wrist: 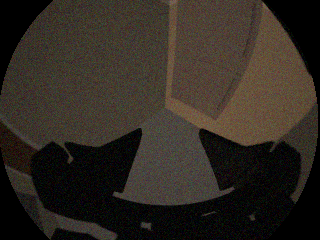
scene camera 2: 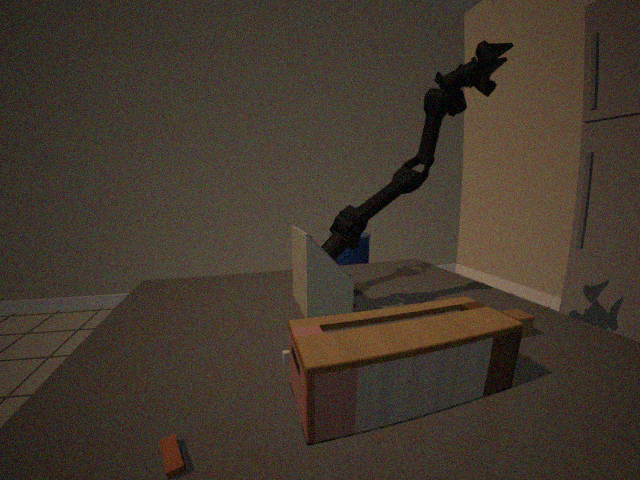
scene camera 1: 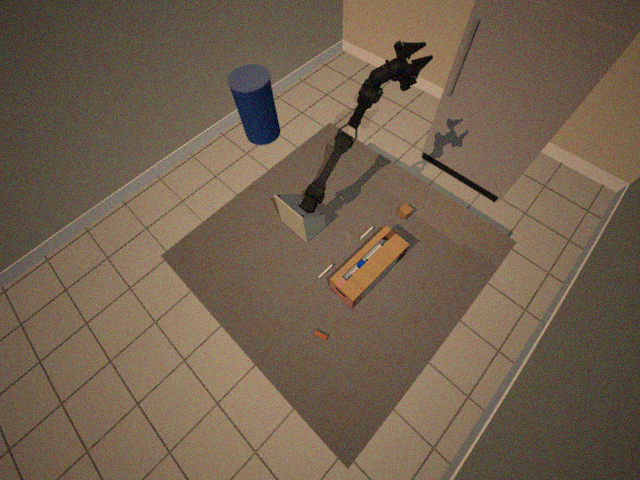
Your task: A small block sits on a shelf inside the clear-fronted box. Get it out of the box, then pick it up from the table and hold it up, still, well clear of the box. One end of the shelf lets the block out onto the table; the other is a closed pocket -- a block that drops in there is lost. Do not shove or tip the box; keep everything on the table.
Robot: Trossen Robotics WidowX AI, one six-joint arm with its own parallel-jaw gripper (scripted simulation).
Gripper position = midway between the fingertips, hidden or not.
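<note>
You'd see my gripper (scene camera 2: 509,51) here, and it's also there in the wrist view (wrist: 171,131) and in scene camera 1 (scene camera 1: 429,50).
</note>
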